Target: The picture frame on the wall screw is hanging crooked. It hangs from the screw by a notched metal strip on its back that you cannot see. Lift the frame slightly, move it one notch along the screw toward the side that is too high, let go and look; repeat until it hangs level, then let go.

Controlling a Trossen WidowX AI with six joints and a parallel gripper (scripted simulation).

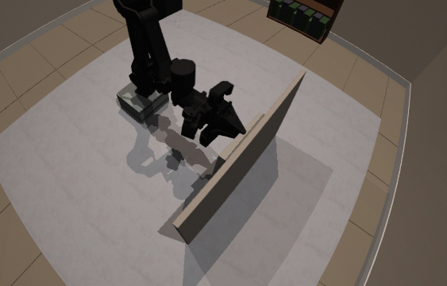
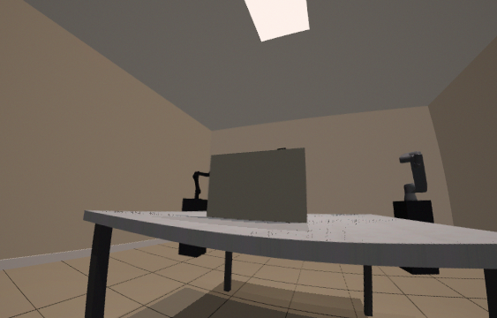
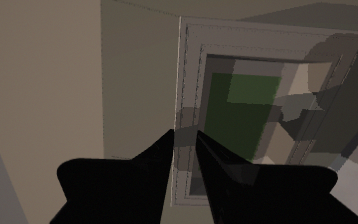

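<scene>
The picture frame lies 5 cm below my gripper tip, 1 cm to the right of it and 1 cm ahead of it. From my gripper tip the other things lie so: wall panel: 7 cm below, 2 cm to the right, 2 cm ahead.
</scene>
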